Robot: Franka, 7 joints.
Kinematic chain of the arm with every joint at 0, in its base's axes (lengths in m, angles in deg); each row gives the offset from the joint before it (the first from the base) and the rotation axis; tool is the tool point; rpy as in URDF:
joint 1: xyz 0 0 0.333 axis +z
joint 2: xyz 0 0 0 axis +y
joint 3: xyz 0 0 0.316 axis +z
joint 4: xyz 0.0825 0 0 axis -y
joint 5: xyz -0.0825 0 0.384 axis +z
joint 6: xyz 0 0 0 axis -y
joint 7: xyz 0.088 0 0 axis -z
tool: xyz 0 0 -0.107 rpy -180 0 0
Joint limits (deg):
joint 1: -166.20..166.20
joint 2: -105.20..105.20
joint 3: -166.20..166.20
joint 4: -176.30..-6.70
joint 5: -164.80..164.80
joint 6: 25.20..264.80
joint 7: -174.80..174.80
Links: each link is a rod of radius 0.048 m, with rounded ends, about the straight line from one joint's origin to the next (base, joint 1, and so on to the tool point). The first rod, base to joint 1, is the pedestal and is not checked.
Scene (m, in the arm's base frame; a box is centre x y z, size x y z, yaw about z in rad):
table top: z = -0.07
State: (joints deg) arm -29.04 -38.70 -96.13 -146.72 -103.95 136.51 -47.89
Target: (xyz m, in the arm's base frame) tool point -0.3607 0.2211 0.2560
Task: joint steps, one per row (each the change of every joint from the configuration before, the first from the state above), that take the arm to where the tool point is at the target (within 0.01 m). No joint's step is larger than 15 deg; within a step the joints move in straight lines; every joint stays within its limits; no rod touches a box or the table.
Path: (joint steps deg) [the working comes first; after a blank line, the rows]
Joints at the target: -68.60 0.76 -135.96 -149.97 -101.32 118.75 -47.89
Straight joint move there: clear.

1: -13.19 13.15 -13.28 -1.08 0.88 -5.92 0.00
2: -13.18 13.16 -13.27 -1.09 0.87 -5.92 0.00
3: -13.19 13.15 -13.28 -1.08 0.88 -5.92 0.00

